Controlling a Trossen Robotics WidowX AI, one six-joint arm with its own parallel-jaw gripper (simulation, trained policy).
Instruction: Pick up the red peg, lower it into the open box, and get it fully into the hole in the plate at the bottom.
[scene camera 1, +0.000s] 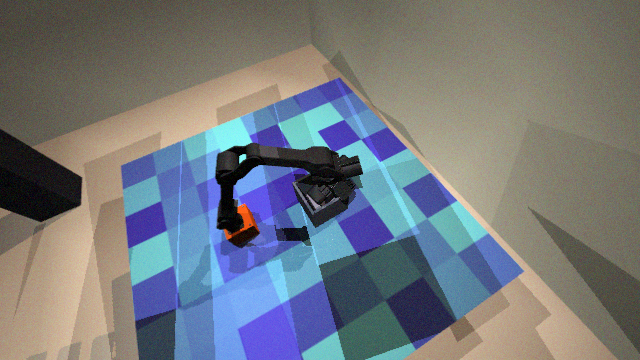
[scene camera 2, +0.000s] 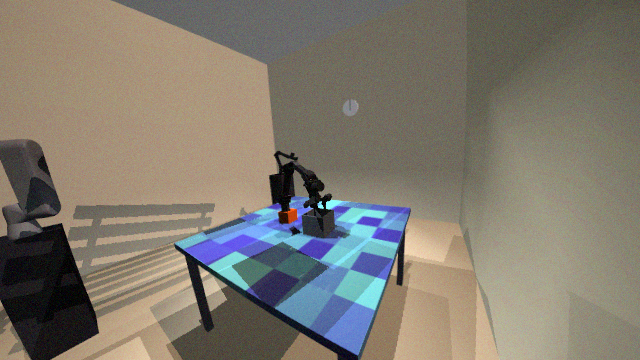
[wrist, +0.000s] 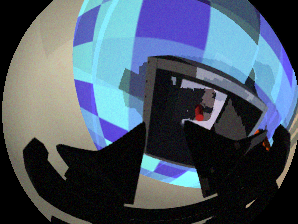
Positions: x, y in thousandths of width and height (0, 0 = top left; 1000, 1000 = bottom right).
Scene:
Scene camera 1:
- gripper: 521, 510
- dark open box: 471, 518
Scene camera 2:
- dark open box: 501, 626
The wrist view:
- gripper: 555, 560
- dark open box: 817, 498
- plate: 649, 408

